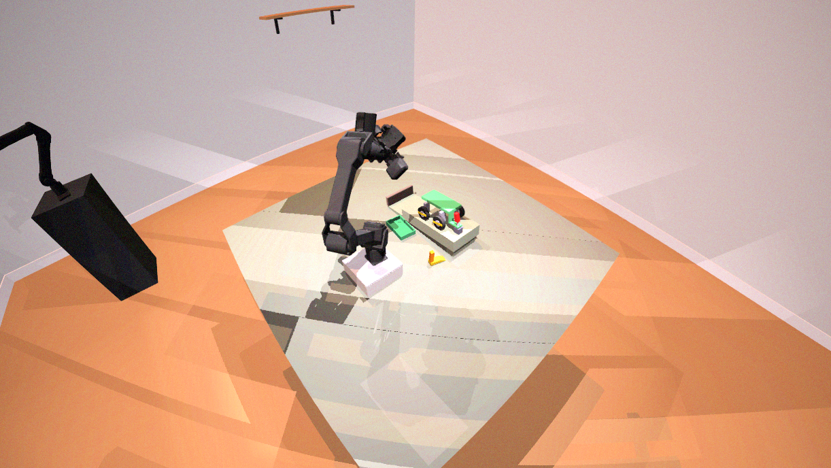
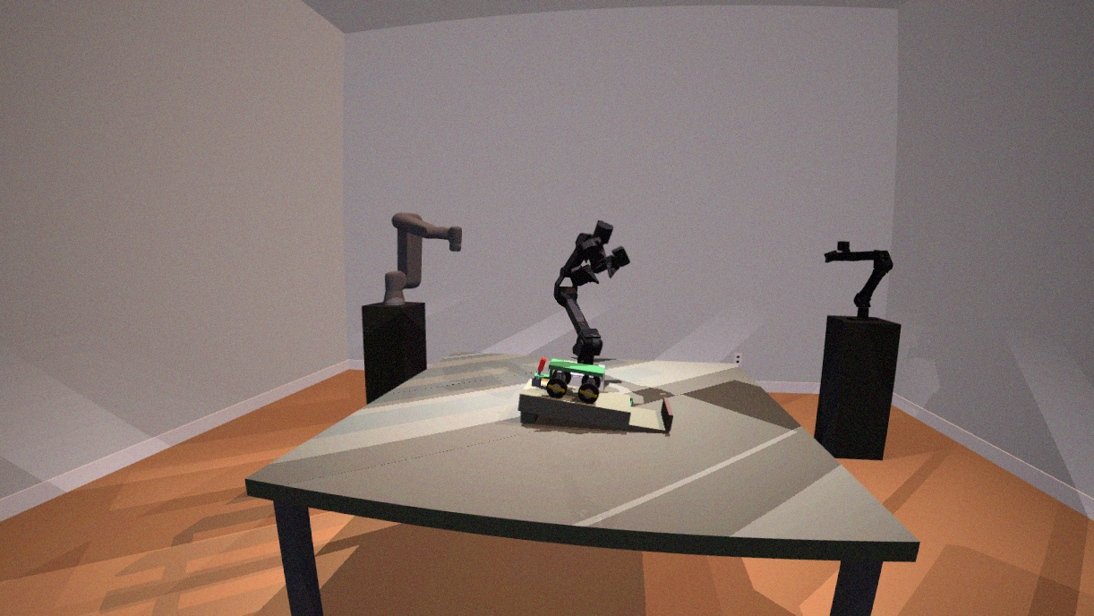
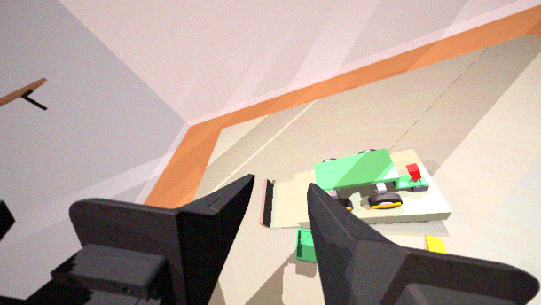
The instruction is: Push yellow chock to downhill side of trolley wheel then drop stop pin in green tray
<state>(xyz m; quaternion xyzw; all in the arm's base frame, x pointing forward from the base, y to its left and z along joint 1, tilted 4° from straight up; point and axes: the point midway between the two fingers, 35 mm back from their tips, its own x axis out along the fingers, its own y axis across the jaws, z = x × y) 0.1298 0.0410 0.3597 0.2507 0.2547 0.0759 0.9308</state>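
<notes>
My gripper tip is 37 cm above the yellow chock, 19 cm to the left of it and 3 cm short of it. From my gripper tip the other things lie so: red-headed stop pin 26 cm below, 17 cm to the right, 14 cm ahead; then trolley 28 cm below, 15 cm ahead, 6 cm to the right; then beige ramp 35 cm below, 15 cm ahead, 6 cm to the right.
</notes>
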